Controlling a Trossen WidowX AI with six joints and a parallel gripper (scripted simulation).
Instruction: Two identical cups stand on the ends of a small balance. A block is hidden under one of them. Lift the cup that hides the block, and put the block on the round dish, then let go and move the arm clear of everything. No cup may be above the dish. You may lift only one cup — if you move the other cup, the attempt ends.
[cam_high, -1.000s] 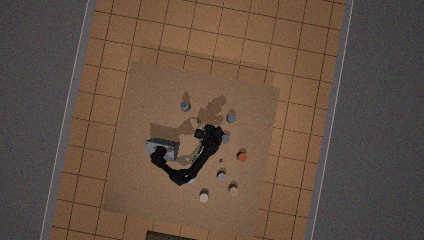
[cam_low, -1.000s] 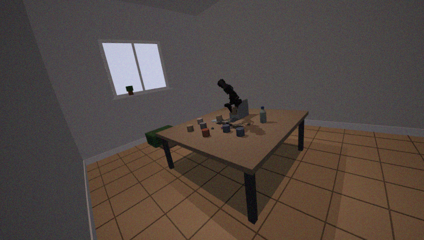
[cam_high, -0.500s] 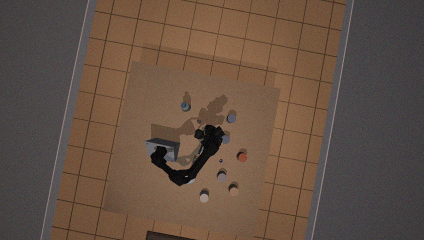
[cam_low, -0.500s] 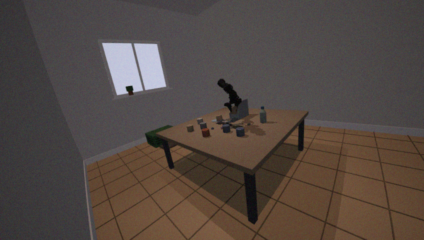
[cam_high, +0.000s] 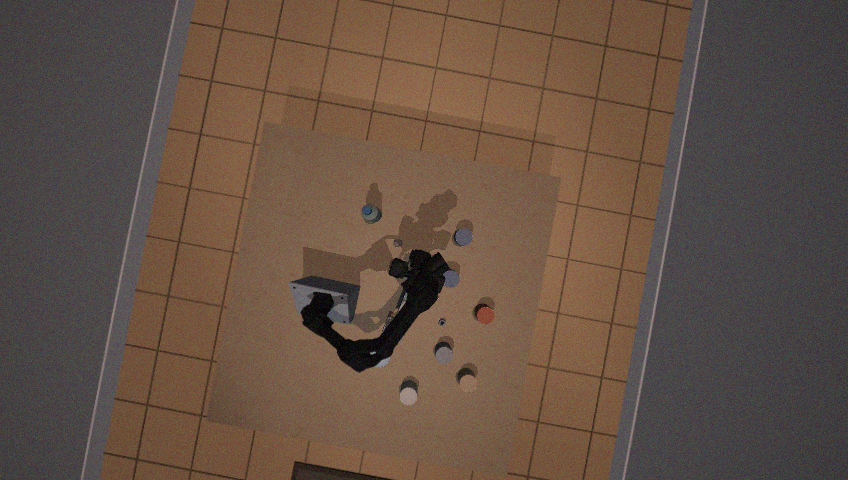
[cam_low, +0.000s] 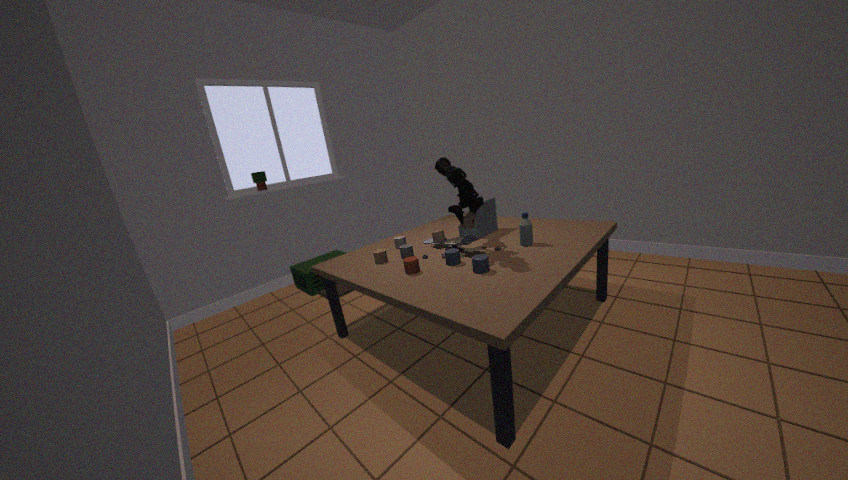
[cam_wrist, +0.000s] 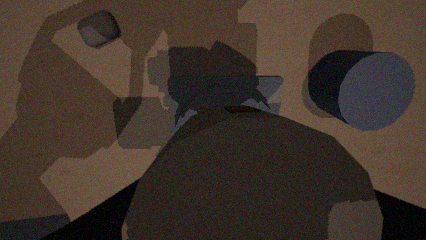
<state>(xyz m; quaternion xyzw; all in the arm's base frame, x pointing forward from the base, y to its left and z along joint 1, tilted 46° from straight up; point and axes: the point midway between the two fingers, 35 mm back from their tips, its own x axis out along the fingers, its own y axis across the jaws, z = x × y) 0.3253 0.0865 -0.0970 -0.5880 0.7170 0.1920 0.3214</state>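
My gripper tip is now 100 mm past the grey lump, 100 mm to the right of it and 160 mm above it. Also, from my gripper tip: grey cup: 160 mm ahead, 320 mm to the right, 130 mm below; balance: 30 mm behind, 130 mm to the right, 130 mm below; bottle: 210 mm behind, 210 mm to the left, 60 mm below.
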